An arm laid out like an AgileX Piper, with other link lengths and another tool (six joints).
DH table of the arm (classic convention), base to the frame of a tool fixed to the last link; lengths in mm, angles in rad. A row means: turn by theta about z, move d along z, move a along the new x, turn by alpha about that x. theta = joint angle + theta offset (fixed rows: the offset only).
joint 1: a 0; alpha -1.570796; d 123; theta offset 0
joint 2: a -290.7; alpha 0; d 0; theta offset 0.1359
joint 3: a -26.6; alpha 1.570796; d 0; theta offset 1.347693
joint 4: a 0; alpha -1.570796; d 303.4; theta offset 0
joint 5: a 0; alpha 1.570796; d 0; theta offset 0
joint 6: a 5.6; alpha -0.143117; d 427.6; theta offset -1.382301
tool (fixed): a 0; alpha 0; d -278.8; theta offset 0
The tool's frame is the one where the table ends.
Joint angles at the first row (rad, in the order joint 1, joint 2, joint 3, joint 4, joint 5, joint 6):
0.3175 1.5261 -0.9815 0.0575 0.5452 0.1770
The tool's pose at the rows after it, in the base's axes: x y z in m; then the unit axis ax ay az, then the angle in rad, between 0 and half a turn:
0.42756 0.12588 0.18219 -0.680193 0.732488 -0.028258 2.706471
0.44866 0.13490 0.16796 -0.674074 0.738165 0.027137 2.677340
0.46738 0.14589 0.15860 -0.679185 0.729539 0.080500 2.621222
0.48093 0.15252 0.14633 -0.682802 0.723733 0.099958 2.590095
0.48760 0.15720 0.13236 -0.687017 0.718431 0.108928 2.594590
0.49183 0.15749 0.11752 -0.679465 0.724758 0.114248 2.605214
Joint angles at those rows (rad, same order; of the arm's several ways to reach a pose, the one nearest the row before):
0.3099 1.6225 -1.0641 0.1381 0.5524 0.1188
0.2784 1.7192 -1.1426 0.3495 0.5761 -0.0366
0.2481 1.8015 -1.2093 0.5835 0.6078 -0.2401
0.2381 1.8667 -1.2468 0.6980 0.6040 -0.3497
0.2382 1.9155 -1.2694 0.7361 0.6042 -0.3965
0.2382 1.9539 -1.2787 0.7518 0.5906 -0.3990

